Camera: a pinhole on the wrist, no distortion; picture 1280 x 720 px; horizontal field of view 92.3 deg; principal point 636.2 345.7 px. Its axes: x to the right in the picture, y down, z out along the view. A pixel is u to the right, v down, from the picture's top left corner.
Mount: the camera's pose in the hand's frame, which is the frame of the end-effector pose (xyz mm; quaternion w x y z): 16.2 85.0 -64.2 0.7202 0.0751 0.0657 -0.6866
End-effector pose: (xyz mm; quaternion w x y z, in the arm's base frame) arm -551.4 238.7 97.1 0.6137 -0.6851 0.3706 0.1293
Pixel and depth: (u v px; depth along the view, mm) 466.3 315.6 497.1
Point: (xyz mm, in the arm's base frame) -519.5 669.9 -76.1
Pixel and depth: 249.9 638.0 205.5
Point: -549.3 360.7 -135.3
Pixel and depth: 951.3 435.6 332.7
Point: -342.1 424.6 112.4
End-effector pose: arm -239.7 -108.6 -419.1 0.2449 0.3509 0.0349 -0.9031
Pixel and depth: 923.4 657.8 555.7
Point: -825.7 -104.6 -321.0
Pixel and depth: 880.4 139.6 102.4
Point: -235.0 -128.4 -384.9
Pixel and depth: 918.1 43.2 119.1
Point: -236.6 -105.7 -361.5
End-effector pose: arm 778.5 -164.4 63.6 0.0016 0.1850 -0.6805 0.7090
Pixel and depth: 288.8 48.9 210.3
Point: 868.1 -310.6 -109.5
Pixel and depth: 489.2 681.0 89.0
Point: 704.3 -213.9 -6.8
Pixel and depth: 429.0 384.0 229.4
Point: 771.8 -349.2 -40.6
